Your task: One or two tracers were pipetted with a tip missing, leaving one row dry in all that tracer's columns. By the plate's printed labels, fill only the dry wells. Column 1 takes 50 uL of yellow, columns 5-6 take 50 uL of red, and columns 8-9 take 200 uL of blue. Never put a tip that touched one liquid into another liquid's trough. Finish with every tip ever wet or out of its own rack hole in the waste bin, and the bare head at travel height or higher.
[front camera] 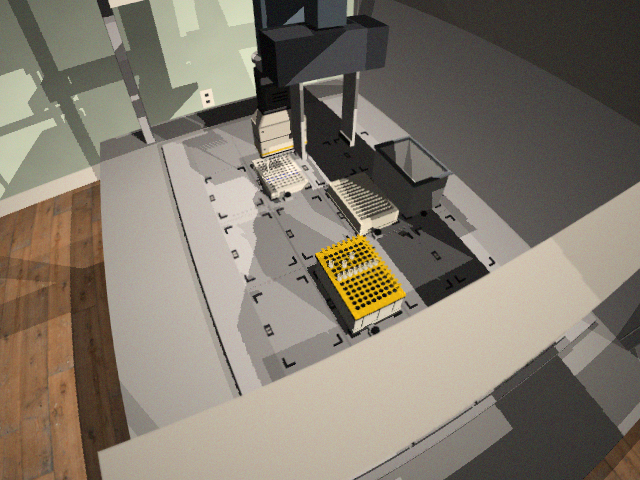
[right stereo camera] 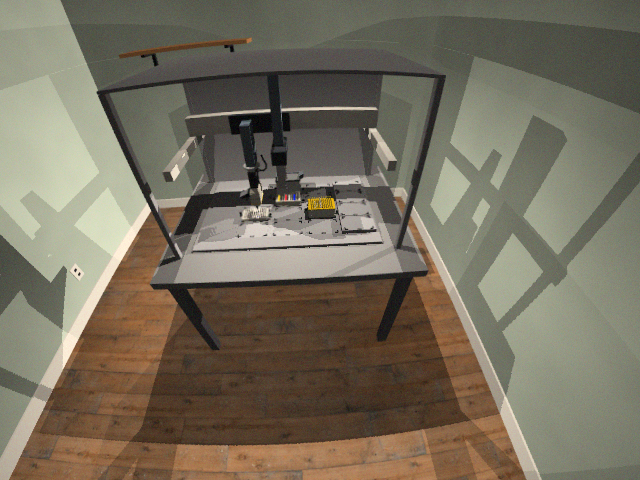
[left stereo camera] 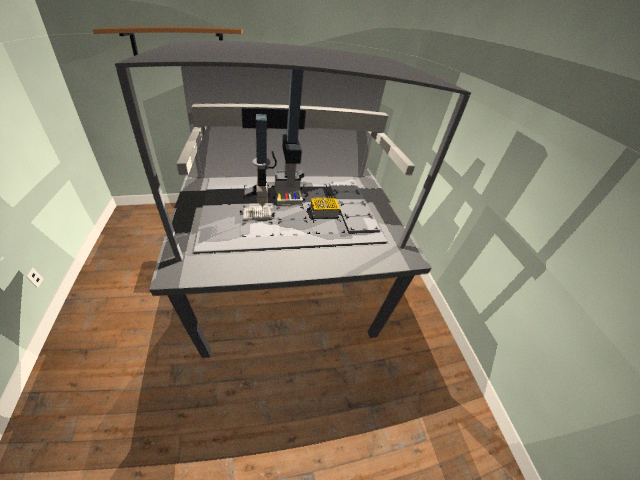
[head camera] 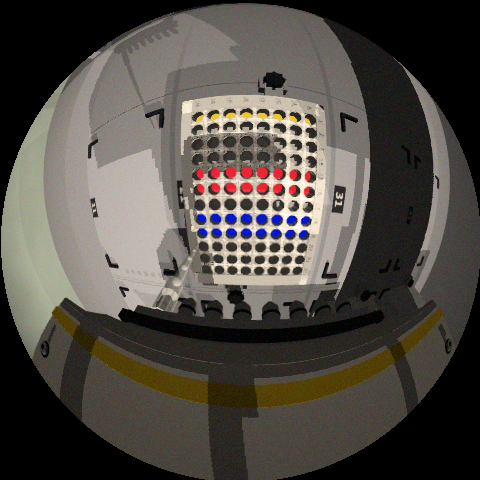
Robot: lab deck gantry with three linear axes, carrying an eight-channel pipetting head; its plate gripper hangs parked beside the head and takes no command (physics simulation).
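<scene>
The white well plate (front camera: 305, 187) (head camera: 187, 114) lies below the pipetting head (front camera: 273, 131) (head camera: 235, 370). In the head view, column 1 shows yellow in eight wells, columns 5-6 red and columns 8-9 blue across all rows. One clear tip (head camera: 170, 295) hangs on the leftmost channel, with no colour visible in it; the other channels are bare. The trough reservoir (front camera: 379, 223) (left stereo camera: 289, 202) holds yellow, red, white and blue liquids. The yellow tip rack (front camera: 379, 308) (left stereo camera: 325, 207) (right stereo camera: 321, 206) holds several tips. The plate gripper (front camera: 326, 148) hangs parked beside the head, its fingers apart and empty.
The dark waste bin (front camera: 410, 191) stands behind the reservoir in the front view. A pale beam (front camera: 361, 356) crosses the front view's foreground. Frame posts (left stereo camera: 149, 160) (right stereo camera: 139, 170) stand at the table's corners.
</scene>
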